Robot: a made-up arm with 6 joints.
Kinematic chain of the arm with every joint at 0, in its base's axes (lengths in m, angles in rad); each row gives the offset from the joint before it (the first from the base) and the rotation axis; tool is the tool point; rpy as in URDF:
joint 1: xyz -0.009 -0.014 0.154 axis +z
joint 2: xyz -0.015 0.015 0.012 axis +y
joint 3: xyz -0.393 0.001 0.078 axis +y
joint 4: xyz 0.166 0.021 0.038 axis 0.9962 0 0.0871
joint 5: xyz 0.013 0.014 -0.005 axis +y
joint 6: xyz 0.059 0.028 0.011 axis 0.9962 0 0.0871
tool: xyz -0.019 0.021 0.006 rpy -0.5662 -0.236 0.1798
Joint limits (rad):
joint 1: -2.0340..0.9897
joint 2: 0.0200..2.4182
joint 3: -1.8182..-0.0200
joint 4: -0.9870..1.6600
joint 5: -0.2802..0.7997
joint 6: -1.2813..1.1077
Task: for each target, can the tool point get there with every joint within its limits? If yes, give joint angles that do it. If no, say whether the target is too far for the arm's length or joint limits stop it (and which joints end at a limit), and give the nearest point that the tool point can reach.
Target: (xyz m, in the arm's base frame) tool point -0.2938 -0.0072 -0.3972
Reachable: no: joint limits stop it (at a limit: joint 1, joint 2, joint 4) | nearest point -0.1136 -0.2619 0.1392 | short by 0.621 m
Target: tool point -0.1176 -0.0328 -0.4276
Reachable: no: joint limits stop it (at a limit: joint 1, joint 2, joint 4) | nearest point -0.0961 -0.2552 0.1389 | short by 0.609 m
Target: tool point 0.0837 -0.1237 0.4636
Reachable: yes | joints -1.6234 1.1781 -0.5479 -0.4073 -0.1491 0.4619
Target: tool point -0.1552 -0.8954 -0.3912
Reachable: no: too far | nearest point -0.0870 -0.4844 0.1728 | short by 0.701 m
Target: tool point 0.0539 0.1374 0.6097
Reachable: yes | joints 0.4650 1.1915 -1.1799 0.5782 0.7159 -0.4060
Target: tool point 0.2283 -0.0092 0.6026
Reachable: yes | joints -0.3858 1.4179 -1.5307 -0.7613 -0.1981 0.0871
